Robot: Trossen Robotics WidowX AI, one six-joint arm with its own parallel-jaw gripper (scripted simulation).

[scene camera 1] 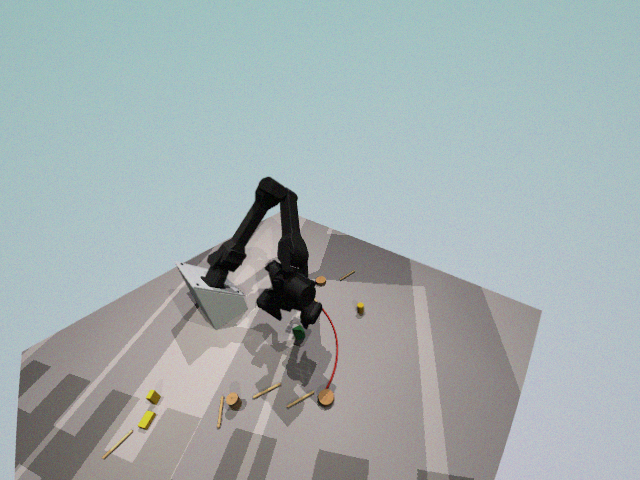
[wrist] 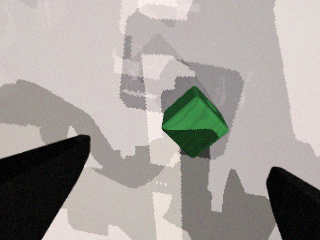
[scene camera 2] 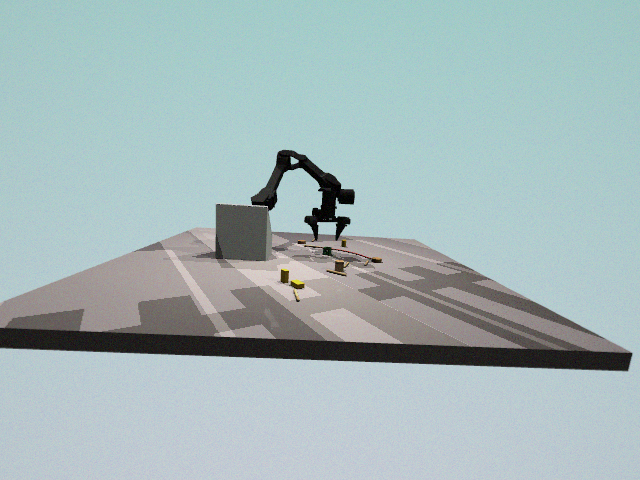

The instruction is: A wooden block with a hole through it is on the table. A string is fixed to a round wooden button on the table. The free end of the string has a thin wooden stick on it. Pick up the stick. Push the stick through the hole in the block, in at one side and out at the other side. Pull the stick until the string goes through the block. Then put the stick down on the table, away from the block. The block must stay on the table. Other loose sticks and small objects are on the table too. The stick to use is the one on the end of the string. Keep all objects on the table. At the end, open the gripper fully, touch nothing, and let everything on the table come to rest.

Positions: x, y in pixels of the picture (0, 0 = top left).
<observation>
My gripper shows in scene camera 1, in the wrist view and in scene camera 2 point(326, 240). The same spot on my gripper: point(wrist: 44, 176) is point(scene camera 1: 278, 310).
</observation>
